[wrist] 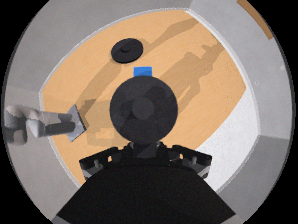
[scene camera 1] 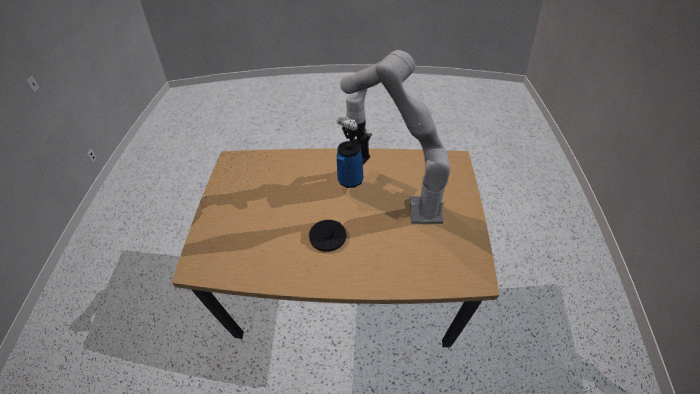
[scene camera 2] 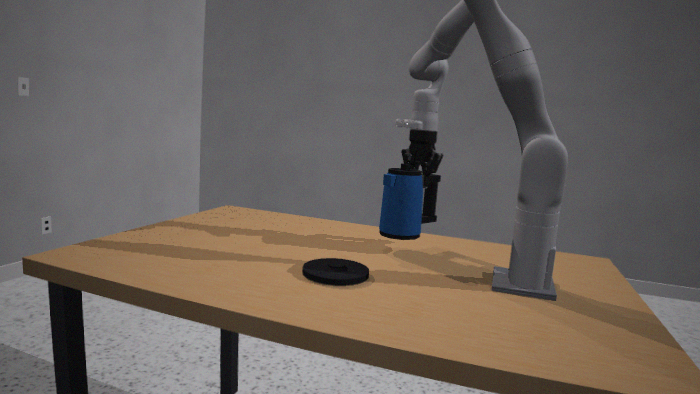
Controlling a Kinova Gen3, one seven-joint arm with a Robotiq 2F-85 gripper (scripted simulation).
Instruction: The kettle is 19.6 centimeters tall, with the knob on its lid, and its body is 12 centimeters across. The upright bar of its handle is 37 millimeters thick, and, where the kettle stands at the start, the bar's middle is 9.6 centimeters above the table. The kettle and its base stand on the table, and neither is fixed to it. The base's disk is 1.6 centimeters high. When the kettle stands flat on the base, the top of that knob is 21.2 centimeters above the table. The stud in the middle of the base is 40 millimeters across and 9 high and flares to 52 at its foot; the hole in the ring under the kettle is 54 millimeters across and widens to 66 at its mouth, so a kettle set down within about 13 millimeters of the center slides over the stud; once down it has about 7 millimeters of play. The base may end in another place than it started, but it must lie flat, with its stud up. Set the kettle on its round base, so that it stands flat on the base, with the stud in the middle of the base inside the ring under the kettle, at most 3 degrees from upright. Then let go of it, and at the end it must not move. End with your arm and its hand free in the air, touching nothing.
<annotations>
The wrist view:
my gripper: 145, 144
blue kettle: 154, 118
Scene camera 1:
blue kettle: 350, 174
round black base: 327, 235
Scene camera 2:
my gripper: 418, 187
blue kettle: 401, 211
round black base: 331, 271
</annotations>
